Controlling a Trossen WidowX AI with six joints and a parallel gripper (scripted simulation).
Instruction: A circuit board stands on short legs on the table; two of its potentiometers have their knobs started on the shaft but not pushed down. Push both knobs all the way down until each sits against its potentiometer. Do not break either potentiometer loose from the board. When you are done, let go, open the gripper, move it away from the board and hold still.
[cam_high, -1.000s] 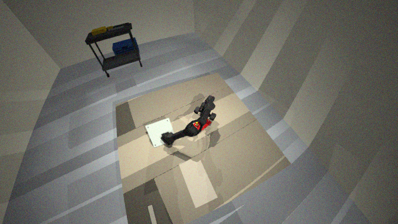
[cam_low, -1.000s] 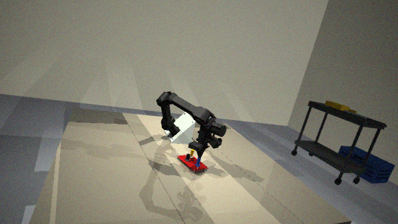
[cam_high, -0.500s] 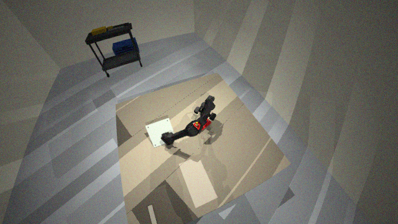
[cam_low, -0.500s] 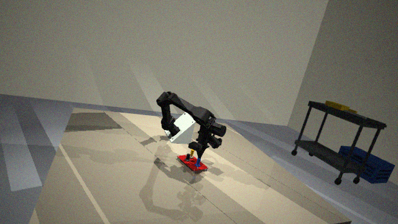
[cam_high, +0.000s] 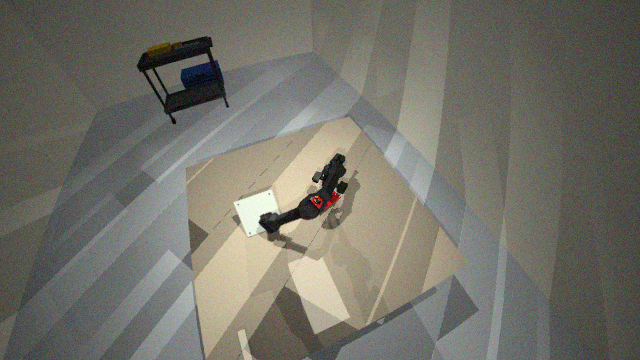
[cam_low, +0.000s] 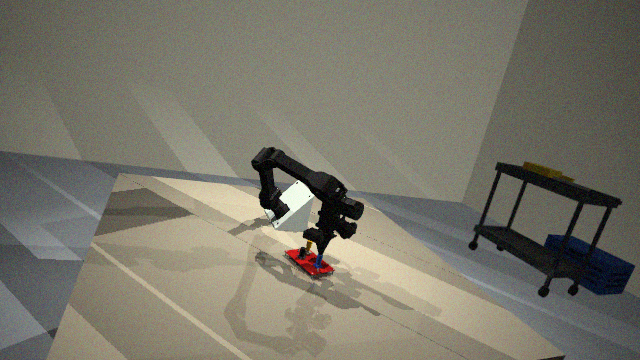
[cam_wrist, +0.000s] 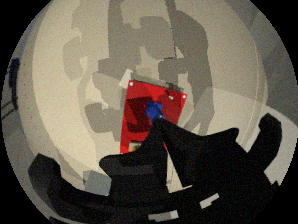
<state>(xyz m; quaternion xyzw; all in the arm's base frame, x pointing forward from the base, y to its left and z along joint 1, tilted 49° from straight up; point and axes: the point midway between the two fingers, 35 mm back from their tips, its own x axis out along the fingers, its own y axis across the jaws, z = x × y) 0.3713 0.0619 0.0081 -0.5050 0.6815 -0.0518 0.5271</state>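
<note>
Now: the blue knob 10 mm below my gripper tip. Also, from my gripper tip: yellow knob: 80 mm behind, 10 mm to the right, 10 mm below.
</note>
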